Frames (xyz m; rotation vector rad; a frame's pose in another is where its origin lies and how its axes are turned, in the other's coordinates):
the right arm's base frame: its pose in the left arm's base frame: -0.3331 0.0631 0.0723 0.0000 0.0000 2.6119
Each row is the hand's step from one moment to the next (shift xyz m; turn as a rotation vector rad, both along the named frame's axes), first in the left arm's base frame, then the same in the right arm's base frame.
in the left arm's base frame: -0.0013 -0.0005 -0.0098 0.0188 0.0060 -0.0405
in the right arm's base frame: 0.0009 0.0011 -0.0098 -0.0132 -0.0147 -0.0405
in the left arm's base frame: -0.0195 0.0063 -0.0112 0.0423 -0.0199 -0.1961
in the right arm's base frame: 0.0200 0.0044 -0.0112 -0.0466 -0.0042 -0.1961
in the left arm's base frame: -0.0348 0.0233 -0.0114 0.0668 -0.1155 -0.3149
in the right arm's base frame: 0.0418 -0.0025 -0.0114 -0.1160 0.0659 -0.3149
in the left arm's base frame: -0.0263 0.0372 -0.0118 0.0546 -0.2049 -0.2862
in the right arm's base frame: 0.0415 -0.0188 -0.0118 -0.1506 0.1492 -0.2862
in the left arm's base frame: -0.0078 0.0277 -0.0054 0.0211 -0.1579 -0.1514
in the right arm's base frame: 0.0207 -0.0200 -0.0054 -0.0980 0.1256 -0.1514
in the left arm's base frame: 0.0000 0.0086 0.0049 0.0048 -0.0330 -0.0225
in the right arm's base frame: 0.0043 -0.0074 0.0049 -0.0208 0.0261 -0.0225
